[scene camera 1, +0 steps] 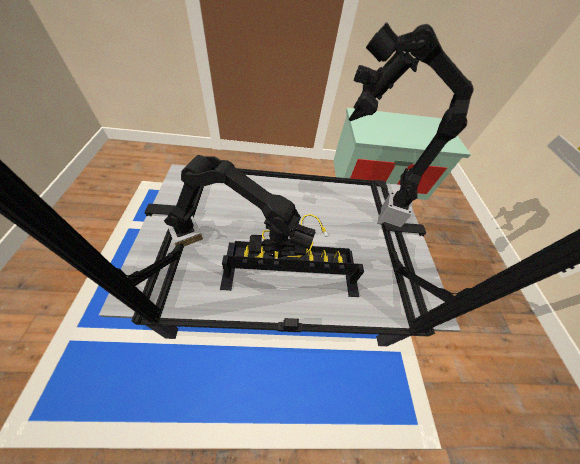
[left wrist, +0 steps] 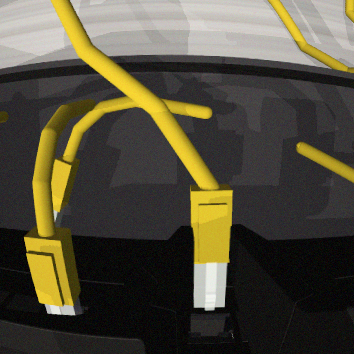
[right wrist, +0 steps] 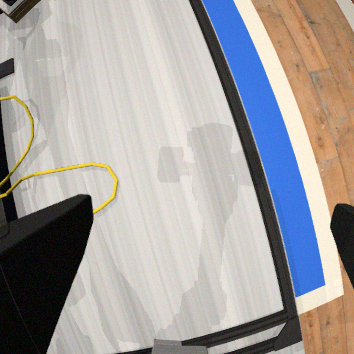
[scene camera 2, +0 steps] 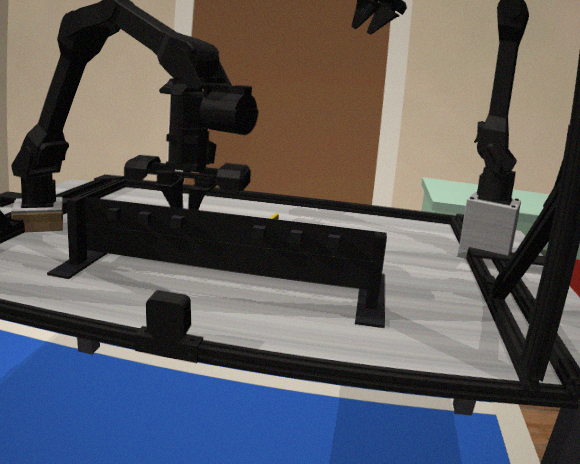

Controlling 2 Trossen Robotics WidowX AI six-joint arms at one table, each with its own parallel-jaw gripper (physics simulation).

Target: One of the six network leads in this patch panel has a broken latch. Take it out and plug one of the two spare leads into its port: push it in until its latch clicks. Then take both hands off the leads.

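Seen in the pictures: left gripper, fingertip midpoint: point(scene camera 1: 276, 256) point(left wrist: 209, 236); right gripper, fingertip midpoint: point(scene camera 1: 351, 114) point(right wrist: 219, 212) point(scene camera 2: 361, 31); left arm's base at its link origin: point(scene camera 1: 183, 228) point(scene camera 2: 37, 203); right arm's base at its link origin: point(scene camera 1: 400, 202) point(scene camera 2: 495, 199).
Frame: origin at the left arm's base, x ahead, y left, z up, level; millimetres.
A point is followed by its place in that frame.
My left gripper point(scene camera 2: 185, 204) point(left wrist: 209, 236) {x 245, y -294, z 29 mm} is shut on a yellow lead's plug point(left wrist: 211, 225) {x 249, y -287, z 36 mm}. The plug is upright, its clear tip just above a dark port point(left wrist: 210, 325) {x 229, y -323, z 39 mm} of the black patch panel point(scene camera 1: 292, 267) {x 280, y -353, z 10 mm} point(scene camera 2: 225, 245) {x 291, y -360, z 16 mm}, apparently the third from the left in scene camera 1. A neighbouring yellow plug point(left wrist: 52, 270) {x 202, y -270, z 51 mm} stands at the left of the left wrist view. Another plug point(left wrist: 65, 185) {x 192, y -254, z -9 mm} leans behind it. A yellow lead point(scene camera 1: 312, 217) {x 521, y -154, z -39 mm} with a pale tip lies on the table behind the panel. My right gripper point(scene camera 1: 352, 118) {x 639, y -94, z 378 mm} point(scene camera 2: 362, 31) {x 639, y -94, z 378 mm} point(right wrist: 219, 212) {x 639, y -94, z 378 mm} is open and empty, high up. No broken latch can be made out.
Several yellow plugs stand in the panel, including three point(scene camera 1: 325, 257) {x 391, y -392, z 51 mm} at its right. Yellow cables point(right wrist: 65, 167) {x 428, y -195, z -38 mm} loop behind it. A black frame point(scene camera 1: 345, 329) {x 337, y -617, z -50 mm} point(scene camera 2: 300, 367) point(right wrist: 240, 120) {x 614, y 85, z -30 mm} borders the grey table point(scene camera 1: 280, 305) {x 185, y -437, z -44 mm} point(scene camera 2: 430, 300) {x 576, y -496, z -44 mm} point(right wrist: 145, 100) {x 455, y 0, z -44 mm}. A small black box point(scene camera 2: 168, 315) {x 174, y -527, z -7 mm} sits on its front rail.
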